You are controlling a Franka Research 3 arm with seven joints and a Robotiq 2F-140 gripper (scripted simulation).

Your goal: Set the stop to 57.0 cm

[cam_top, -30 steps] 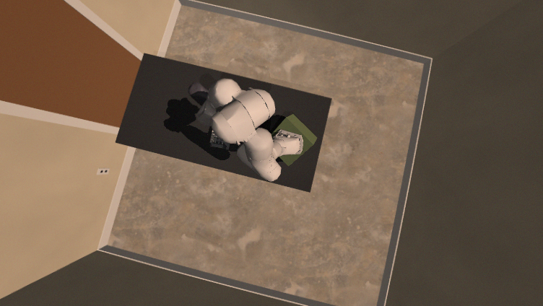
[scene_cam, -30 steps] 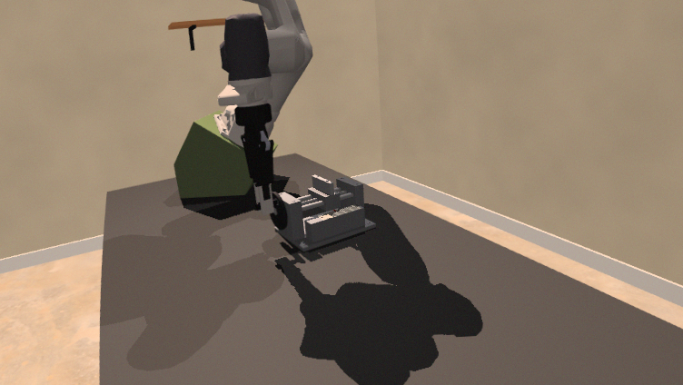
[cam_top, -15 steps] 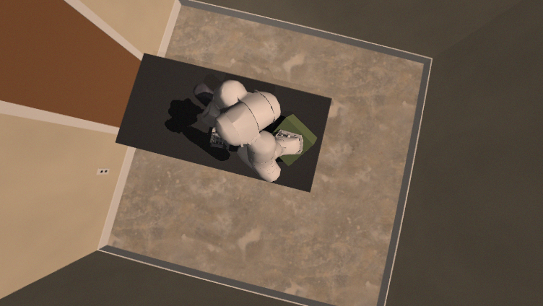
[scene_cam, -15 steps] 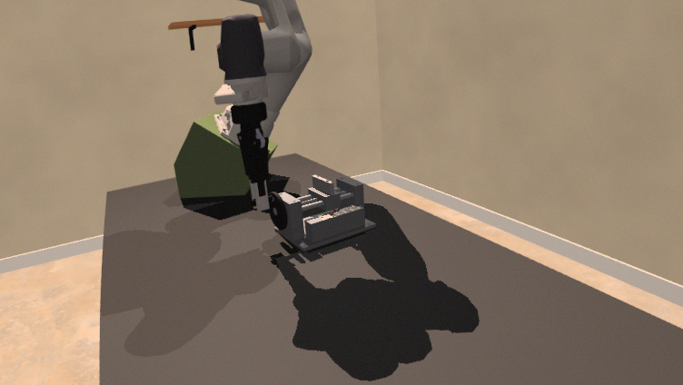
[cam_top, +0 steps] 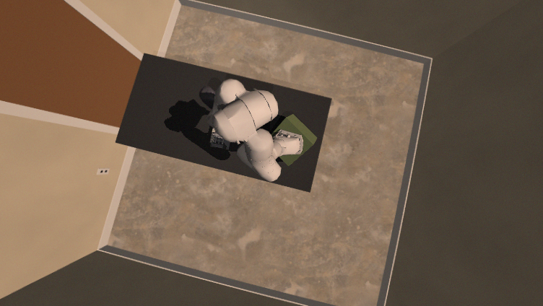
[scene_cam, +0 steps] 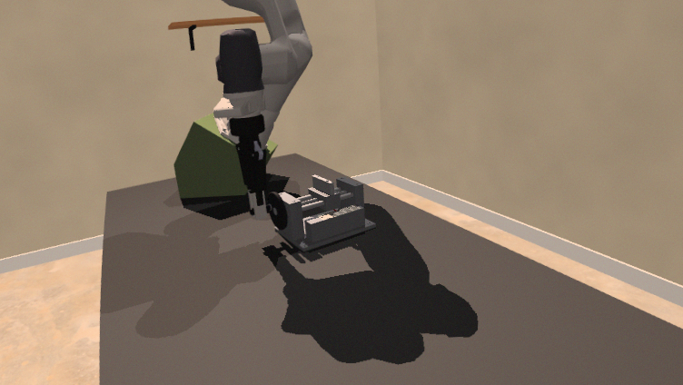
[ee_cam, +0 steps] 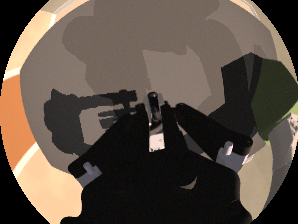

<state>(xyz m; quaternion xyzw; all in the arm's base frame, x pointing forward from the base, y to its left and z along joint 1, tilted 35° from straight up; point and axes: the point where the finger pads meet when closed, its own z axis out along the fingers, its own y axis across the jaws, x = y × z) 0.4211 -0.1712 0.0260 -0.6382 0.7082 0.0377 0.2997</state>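
Right now the handwheel is 2 cm to the left of my hand, 2 cm below it and 1 cm ahead of it. Round my hand: grey stop fixture: 16 cm to the left, 4 cm ahead.
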